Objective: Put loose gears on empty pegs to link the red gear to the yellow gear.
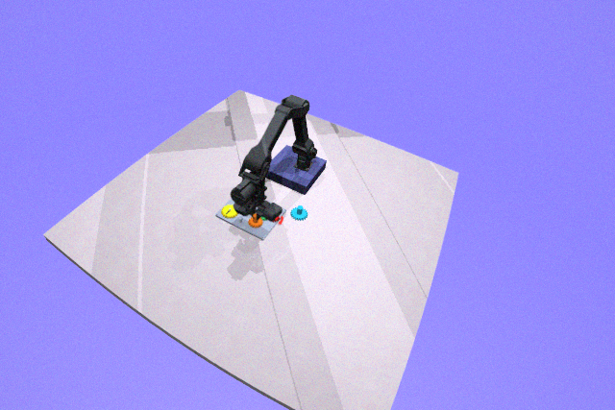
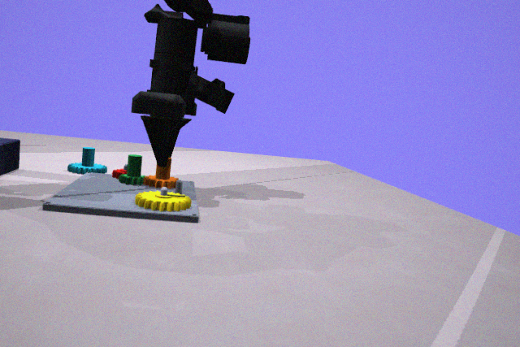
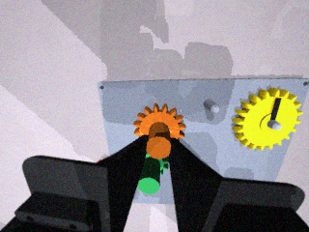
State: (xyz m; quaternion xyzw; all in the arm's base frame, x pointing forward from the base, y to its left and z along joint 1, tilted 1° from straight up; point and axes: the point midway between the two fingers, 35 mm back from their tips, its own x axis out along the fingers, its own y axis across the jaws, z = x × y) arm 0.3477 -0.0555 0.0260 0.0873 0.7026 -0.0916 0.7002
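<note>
My gripper tip is now 10 mm above the orange gear. Also, from my gripper tip: red arrow: 50 mm behind, 80 mm to the left, 30 mm below; then green gear: 40 mm behind, 20 mm to the left, 10 mm below; then red gear: 50 mm behind, 50 mm to the left, 20 mm below.
</note>
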